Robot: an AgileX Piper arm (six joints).
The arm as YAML. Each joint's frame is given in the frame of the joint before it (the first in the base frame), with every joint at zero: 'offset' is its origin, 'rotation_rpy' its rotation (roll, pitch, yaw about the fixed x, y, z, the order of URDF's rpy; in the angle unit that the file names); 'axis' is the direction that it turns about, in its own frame. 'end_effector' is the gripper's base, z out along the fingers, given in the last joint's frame.
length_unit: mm
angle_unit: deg
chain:
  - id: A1
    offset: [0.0, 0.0, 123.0]
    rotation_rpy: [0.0, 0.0, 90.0]
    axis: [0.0, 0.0, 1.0]
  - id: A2
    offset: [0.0, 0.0, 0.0]
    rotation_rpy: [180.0, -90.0, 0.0]
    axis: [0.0, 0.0, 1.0]
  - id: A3
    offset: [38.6, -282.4, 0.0]
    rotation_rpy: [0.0, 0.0, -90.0]
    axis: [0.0, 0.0, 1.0]
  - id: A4
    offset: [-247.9, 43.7, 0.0]
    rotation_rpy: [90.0, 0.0, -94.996]
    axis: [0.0, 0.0, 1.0]
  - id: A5
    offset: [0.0, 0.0, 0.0]
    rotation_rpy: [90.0, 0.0, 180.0]
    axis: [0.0, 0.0, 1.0]
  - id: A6
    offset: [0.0, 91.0, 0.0]
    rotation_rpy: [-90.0, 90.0, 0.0]
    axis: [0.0, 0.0, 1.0]
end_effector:
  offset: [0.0, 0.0, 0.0]
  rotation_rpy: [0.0, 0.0, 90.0]
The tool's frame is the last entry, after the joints.
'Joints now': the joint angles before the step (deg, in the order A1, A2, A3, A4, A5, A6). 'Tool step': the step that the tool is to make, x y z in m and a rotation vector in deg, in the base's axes. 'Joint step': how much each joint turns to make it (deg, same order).
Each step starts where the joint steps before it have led.
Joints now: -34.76 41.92 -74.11 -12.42 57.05 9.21
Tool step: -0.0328 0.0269 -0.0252 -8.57 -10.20 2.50
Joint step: 0.01 -13.31 12.53 0.58 -12.78 -0.05
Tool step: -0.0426 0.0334 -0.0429 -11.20 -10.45 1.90
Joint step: 0.00 -18.07 14.06 0.29 -11.45 -1.99
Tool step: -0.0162 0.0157 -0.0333 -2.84 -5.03 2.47
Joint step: -0.02 -10.35 7.62 3.59 -3.23 -1.75
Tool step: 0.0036 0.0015 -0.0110 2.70 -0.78 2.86
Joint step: 0.01 -1.48 2.21 4.24 0.15 -0.39
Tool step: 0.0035 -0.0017 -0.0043 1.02 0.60 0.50
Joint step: -0.01 0.07 0.95 0.76 0.05 -0.06
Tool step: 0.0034 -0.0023 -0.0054 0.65 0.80 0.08
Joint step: 0.02 -0.07 1.24 0.06 -0.14 0.04
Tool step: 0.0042 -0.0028 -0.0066 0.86 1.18 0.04
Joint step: -0.02 0.02 1.43 0.11 0.01 -0.05
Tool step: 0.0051 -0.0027 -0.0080 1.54 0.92 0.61
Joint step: 0.04 -0.01 1.72 0.88 -0.08 0.06
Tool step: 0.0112 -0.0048 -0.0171 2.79 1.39 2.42
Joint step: 0.67 -0.01 3.90 3.14 -1.17 -1.01
